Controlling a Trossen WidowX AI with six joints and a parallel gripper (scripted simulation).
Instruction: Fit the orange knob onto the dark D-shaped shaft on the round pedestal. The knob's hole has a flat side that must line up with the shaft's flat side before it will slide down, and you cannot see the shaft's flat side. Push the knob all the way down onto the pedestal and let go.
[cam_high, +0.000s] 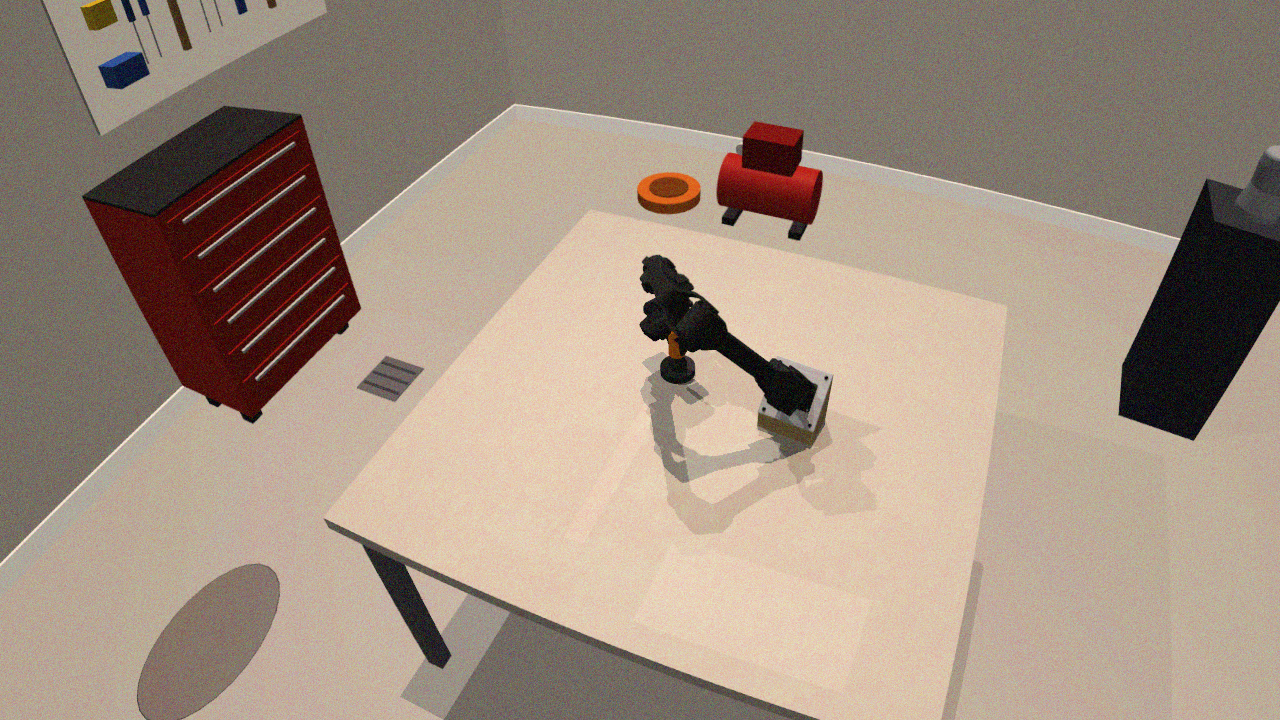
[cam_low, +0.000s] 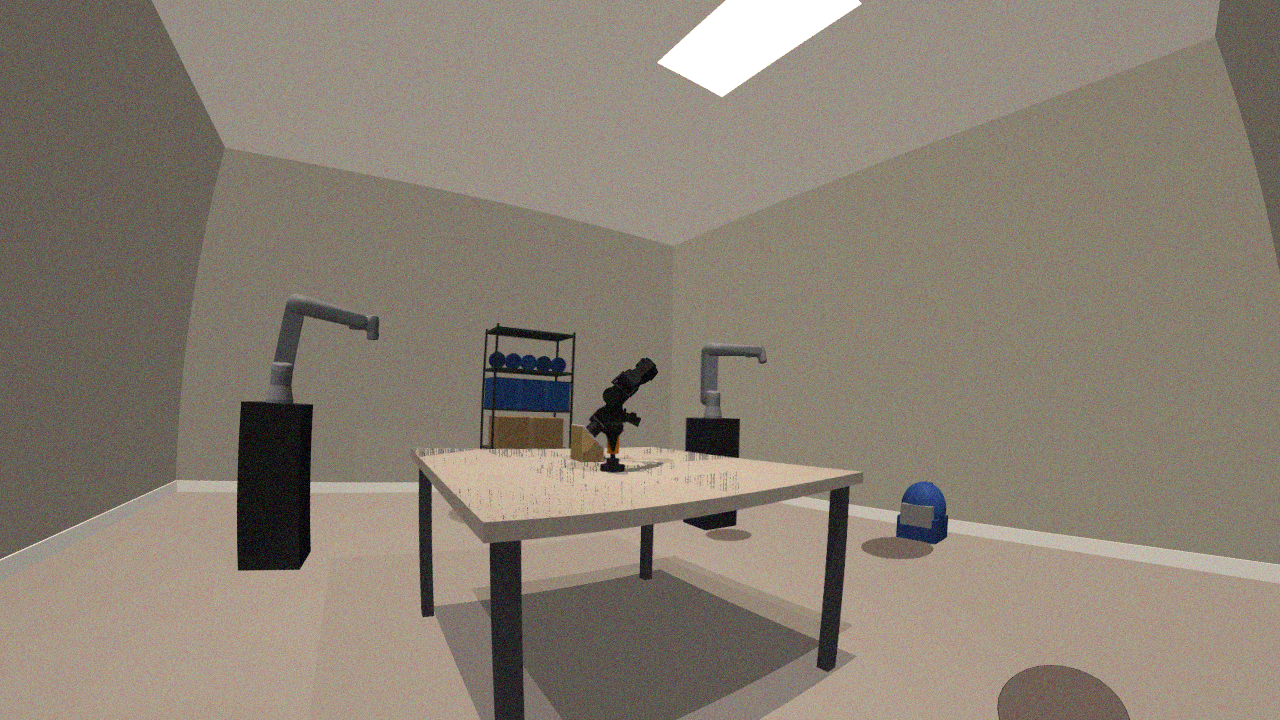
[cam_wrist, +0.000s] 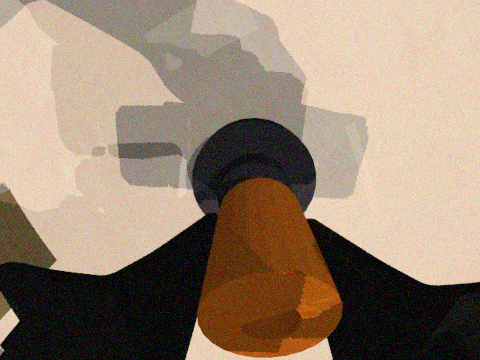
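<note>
Right now the orange knob is 20 mm above my gripper tip. From my gripper tip the other things lie so: round pedestal 40 mm below.
</note>
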